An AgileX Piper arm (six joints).
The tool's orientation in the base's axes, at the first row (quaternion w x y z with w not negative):
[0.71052 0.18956 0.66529 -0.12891]
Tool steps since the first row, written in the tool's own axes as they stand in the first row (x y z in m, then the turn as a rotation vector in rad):
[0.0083 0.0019 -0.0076 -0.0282 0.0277 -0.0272]
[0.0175 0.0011 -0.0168 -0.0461 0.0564 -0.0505]
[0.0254 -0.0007 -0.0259 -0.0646 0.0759 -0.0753]
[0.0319 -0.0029 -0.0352 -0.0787 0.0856 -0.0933]
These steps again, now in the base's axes. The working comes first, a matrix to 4 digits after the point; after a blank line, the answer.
The tool's axes in the first row as the columns of a matrix, in the base's axes (used below as rounded here):
[0.0815 0.4354 0.8965]
[0.0690 0.8949 -0.4409]
[-0.9943 0.0978 0.0429]

[-0.0053 0.0056 -0.0084 -0.0146 0.0348 0.0296]
[-0.0132 0.0096 -0.0180 -0.0245 0.0696 0.0492]
[-0.0215 0.0125 -0.0264 -0.0397 0.0967 0.0684]
[-0.0302 0.0151 -0.0335 -0.0528 0.1123 0.0826]

